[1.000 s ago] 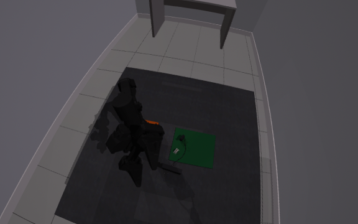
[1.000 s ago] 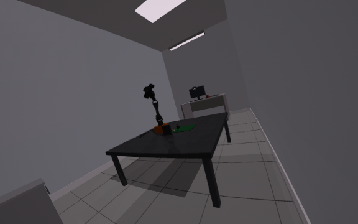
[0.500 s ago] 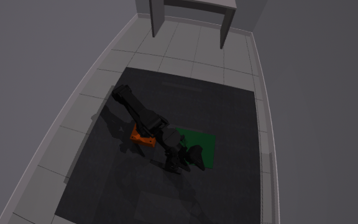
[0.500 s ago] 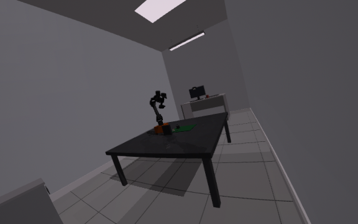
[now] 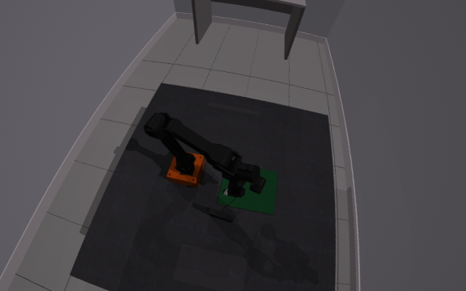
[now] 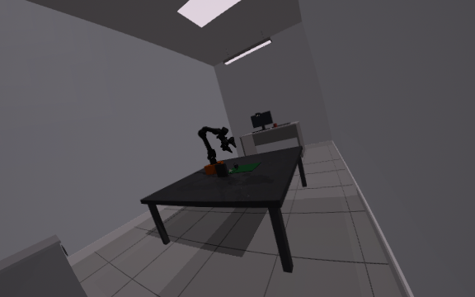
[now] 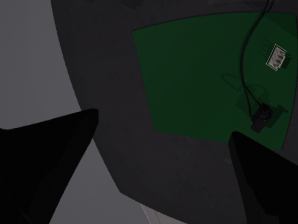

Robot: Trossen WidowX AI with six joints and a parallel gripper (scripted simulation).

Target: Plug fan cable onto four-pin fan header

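Now: gripper tip 6 cm past the black plug, 9 cm to the right of it and 18 cm above it. The rest, counted from my gripper tip: black fan (11 cm behind, 12 cm to the right, 14 cm below); green board (2 cm ahead, 4 cm to the left, 21 cm below).
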